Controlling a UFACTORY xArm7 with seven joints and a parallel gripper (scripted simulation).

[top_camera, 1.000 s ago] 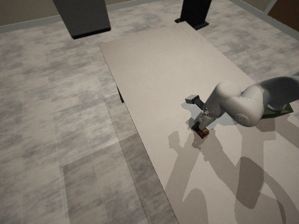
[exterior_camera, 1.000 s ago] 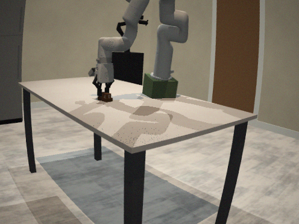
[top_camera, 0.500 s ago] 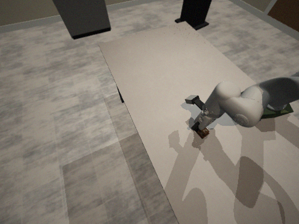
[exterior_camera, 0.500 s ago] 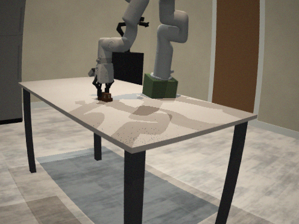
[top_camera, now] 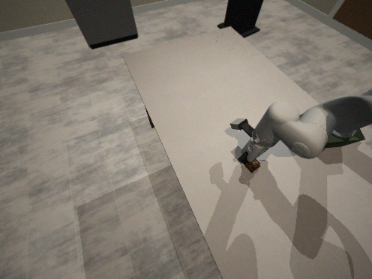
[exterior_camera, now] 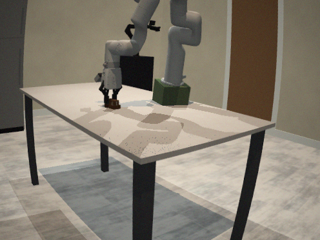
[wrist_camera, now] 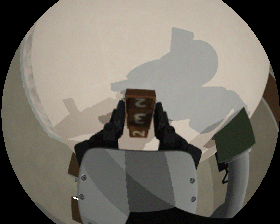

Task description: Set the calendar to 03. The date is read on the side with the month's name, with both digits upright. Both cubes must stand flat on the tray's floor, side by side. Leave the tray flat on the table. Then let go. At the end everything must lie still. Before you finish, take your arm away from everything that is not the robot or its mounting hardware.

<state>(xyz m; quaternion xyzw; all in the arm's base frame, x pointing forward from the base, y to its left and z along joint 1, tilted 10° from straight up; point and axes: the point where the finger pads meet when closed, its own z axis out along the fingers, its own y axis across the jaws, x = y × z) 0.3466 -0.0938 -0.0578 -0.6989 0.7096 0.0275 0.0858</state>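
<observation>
The brown calendar tray is 2 cm to the left of my hand and 3 cm below it.
</observation>
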